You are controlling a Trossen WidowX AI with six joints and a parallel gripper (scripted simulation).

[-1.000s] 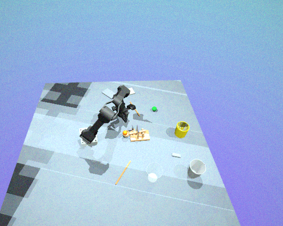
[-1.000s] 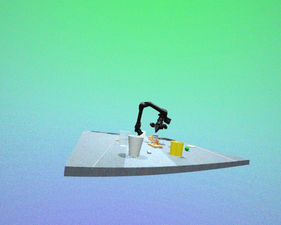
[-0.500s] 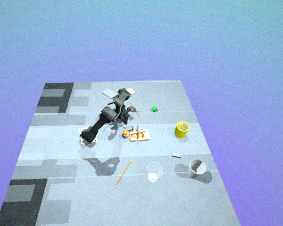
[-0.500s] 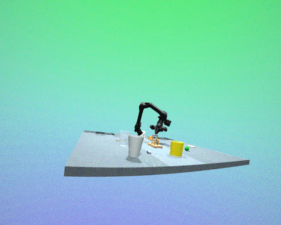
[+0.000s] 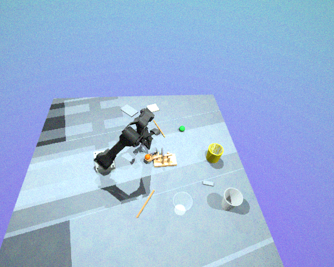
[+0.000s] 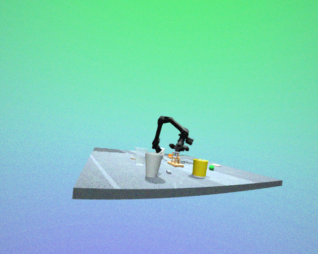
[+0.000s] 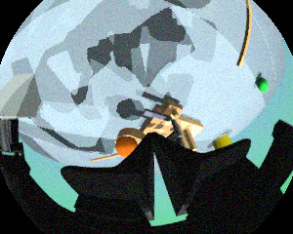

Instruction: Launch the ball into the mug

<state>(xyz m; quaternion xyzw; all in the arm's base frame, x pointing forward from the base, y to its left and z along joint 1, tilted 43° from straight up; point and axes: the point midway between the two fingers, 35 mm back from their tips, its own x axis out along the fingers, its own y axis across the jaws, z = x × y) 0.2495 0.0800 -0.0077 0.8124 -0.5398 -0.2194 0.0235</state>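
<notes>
Right now the orange ball is 1 cm behind my gripper tip, 5 cm to the right of it and 1 cm below it. From my gripper tip the other things lie so: green ball: 25 cm ahead, 20 cm to the left, 5 cm below; clear cup: 13 cm ahead, 36 cm to the right, 4 cm below; wooden catapult: 6 cm ahead, 3 cm to the right, 2 cm below.
</notes>
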